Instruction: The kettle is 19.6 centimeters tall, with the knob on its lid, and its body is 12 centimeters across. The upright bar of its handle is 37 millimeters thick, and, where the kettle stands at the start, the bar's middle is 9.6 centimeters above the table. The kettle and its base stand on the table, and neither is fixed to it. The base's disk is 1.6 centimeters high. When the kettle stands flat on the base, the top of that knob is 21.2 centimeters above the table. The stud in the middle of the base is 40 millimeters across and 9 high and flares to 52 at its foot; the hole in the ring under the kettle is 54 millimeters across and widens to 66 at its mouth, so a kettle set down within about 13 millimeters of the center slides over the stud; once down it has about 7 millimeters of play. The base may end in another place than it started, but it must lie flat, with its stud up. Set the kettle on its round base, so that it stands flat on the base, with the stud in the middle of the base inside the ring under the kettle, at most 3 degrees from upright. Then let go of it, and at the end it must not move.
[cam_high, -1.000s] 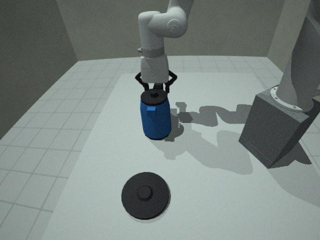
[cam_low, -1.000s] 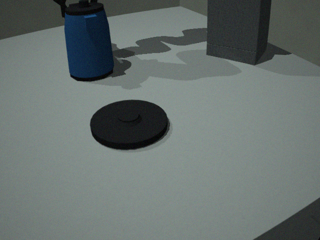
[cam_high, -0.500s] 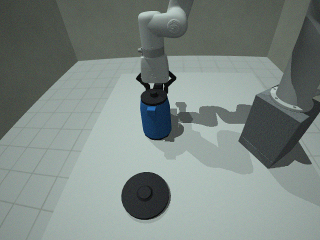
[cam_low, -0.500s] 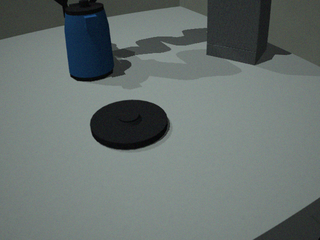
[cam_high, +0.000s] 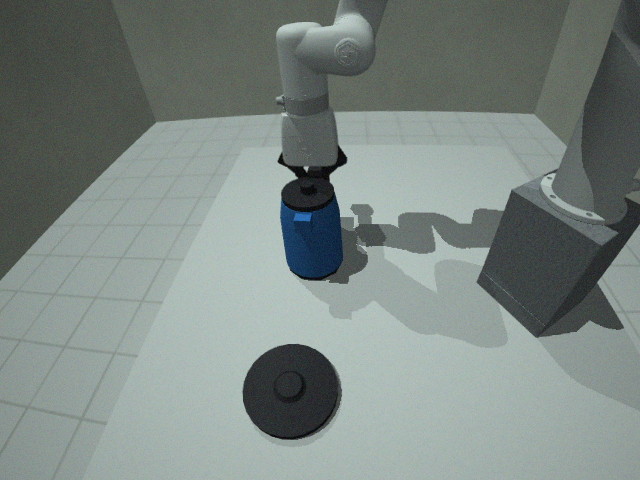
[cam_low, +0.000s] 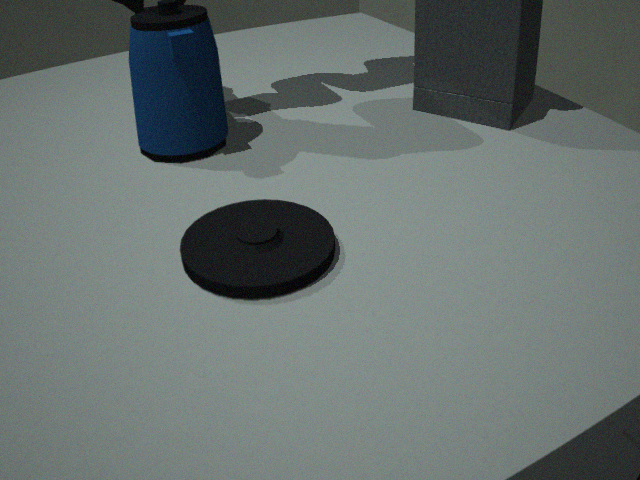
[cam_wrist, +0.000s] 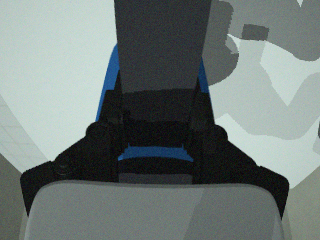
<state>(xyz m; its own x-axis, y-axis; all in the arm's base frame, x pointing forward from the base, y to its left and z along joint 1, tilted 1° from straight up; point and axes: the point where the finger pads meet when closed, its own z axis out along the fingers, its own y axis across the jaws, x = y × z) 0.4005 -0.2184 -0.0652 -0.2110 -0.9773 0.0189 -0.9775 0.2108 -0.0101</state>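
The blue kettle is 5 cm below my hand, 3 cm to the left of it and 1 cm ahead of it. Also, from my hand: round black base 35 cm to the left, 14 cm below, 7 cm ahead.
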